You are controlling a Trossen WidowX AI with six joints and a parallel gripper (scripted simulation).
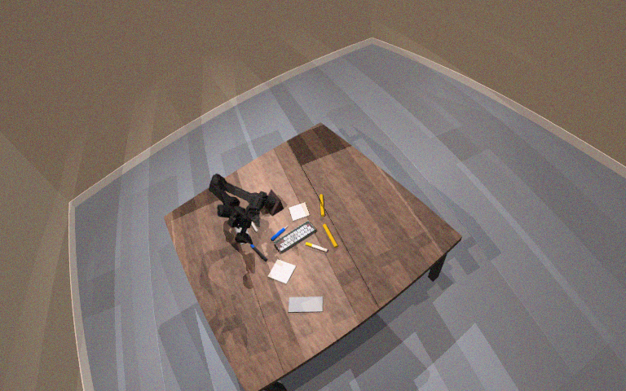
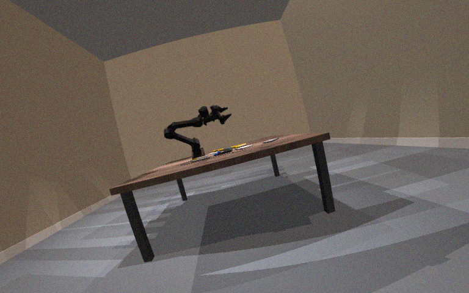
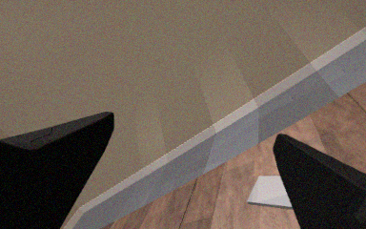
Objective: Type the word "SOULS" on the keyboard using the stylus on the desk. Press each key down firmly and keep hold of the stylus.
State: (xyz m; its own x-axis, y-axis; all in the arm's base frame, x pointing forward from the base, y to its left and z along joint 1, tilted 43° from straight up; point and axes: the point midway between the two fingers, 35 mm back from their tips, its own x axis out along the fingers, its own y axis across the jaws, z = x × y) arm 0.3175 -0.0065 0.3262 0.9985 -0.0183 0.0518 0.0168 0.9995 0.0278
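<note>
Now: the blue stylus 300 mm below my gripper tip, 170 mm to the left of it and 150 mm behind it. From my gripper tip the other things lie so: grey sheet (310 mm below, 270 mm ahead, 10 mm to the right).
</note>
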